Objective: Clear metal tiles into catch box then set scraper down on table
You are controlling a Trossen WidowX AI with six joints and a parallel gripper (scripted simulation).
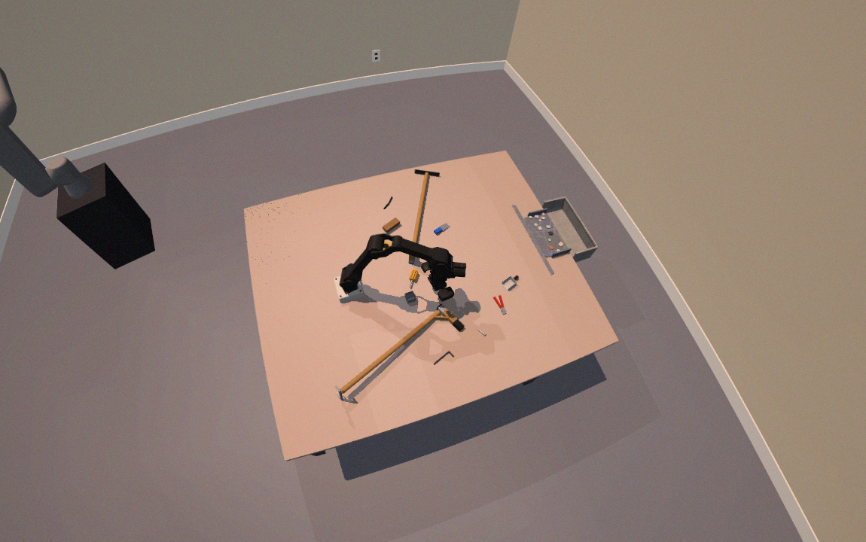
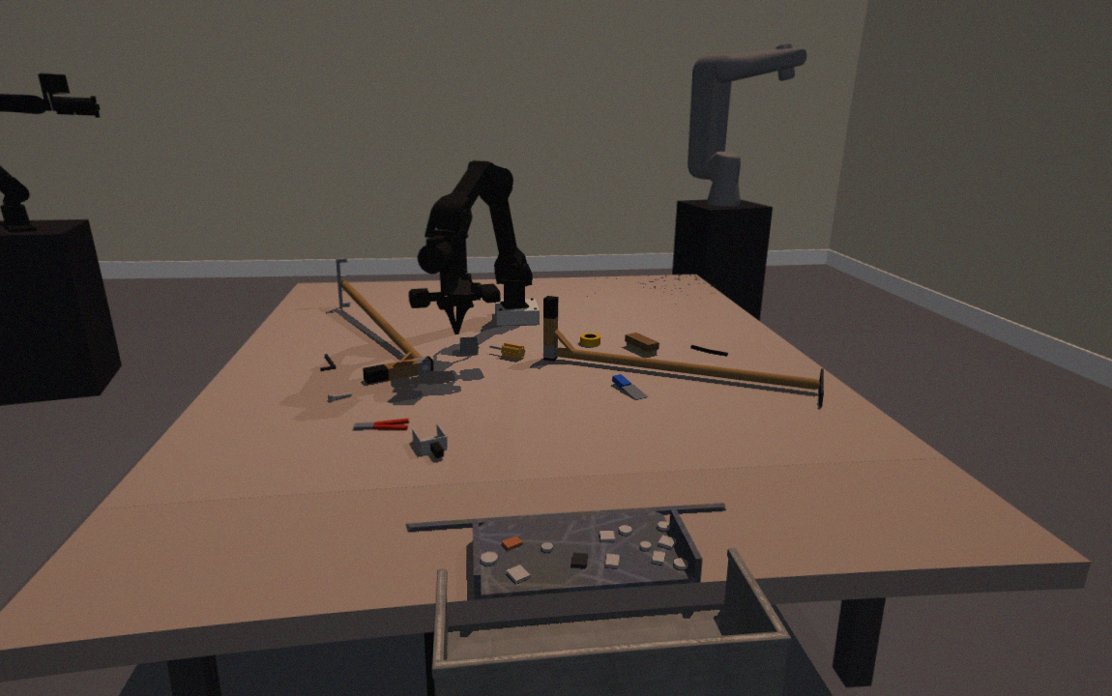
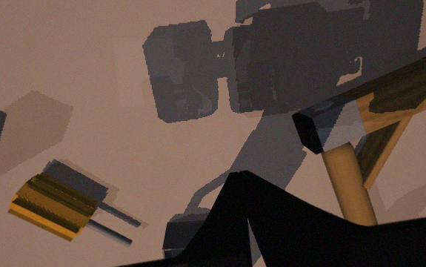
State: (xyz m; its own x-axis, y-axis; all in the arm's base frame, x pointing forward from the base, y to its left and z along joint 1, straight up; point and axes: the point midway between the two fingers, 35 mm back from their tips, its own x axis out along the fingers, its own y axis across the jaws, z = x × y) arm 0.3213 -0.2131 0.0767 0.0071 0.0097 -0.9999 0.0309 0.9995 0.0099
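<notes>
Right now my gripper tip is 170 mm short of the long scraper, 440 mm to the right of it and 20 mm above it. The rest, counted from my gripper tip: grey cube (100 mm behind, 40 mm to the left, 70 mm below); then black hex key (100 mm behind, 270 mm to the right, 80 mm below); then yellow pronged part (40 mm behind, 130 mm to the left, 60 mm below).
</notes>
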